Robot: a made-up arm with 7 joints. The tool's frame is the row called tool.
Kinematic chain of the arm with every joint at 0, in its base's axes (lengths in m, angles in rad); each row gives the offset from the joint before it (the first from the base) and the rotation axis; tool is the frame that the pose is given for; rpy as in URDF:
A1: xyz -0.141 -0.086 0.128 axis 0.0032 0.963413 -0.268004
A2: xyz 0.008 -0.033 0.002 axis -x
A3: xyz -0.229 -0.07 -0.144 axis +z
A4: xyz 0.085 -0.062 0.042 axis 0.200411 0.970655 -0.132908
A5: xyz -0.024 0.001 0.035 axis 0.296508 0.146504 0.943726
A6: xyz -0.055 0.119 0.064 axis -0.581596 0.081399 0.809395
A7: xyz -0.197 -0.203 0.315 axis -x
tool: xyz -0.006 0.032 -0.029 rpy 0 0 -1.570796
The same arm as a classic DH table. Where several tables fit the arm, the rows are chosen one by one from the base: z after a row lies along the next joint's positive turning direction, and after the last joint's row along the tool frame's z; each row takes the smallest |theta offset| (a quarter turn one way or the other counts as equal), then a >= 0, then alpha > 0; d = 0 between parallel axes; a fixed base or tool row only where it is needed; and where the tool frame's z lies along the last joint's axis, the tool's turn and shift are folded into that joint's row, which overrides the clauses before.
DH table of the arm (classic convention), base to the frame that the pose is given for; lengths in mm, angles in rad. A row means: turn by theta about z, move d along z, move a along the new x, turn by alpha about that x. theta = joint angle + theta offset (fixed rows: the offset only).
base (fixed): a -140.7; alpha -1.8421; d 103.9; theta0 -0.0033
A1: a 6.9; alpha -1.5740; d -122.1; theta0 1.5699
A2: a 70.0; alpha -1.5708; d 220.9; theta0 1.2995
A3: a 95.8; alpha -1.7041; d -107.8; theta0 1.3672
A4: a -31.8; alpha 1.4945; d -54.5; theta0 0.2646
A5: a -111.8; alpha 0.9231; d 34.9; theta0 -1.3281
A6: a 233.5; alpha 0.9501; d 448.9; theta0 -0.0644
A7: a -32.0; alpha -1.5708; d -6.6; theta0 -0.1002
tool (fixed): a 0.0; alpha 0.0000; d -29.0; theta0 0.0000

